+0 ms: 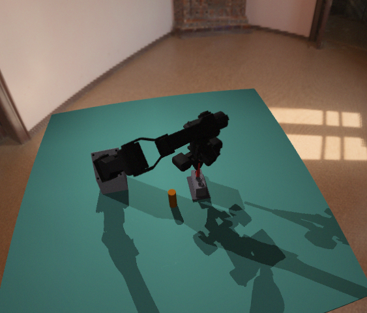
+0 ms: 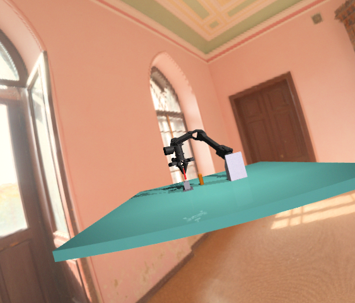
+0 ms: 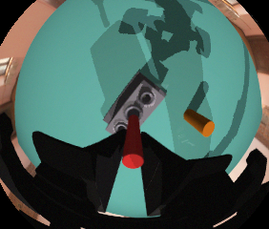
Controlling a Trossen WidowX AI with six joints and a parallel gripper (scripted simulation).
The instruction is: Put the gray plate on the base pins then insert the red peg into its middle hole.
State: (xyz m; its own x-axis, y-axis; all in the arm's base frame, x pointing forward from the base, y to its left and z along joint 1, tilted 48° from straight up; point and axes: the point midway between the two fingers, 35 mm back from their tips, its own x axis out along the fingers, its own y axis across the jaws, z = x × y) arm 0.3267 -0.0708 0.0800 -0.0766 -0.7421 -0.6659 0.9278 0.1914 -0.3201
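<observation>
My gripper tip is right at the red peg. Round my gripper tip: gray plate (7 cm below); orange cylinder (12 cm behind, 5 cm to the right, 7 cm below); dark base (10 cm below).
</observation>
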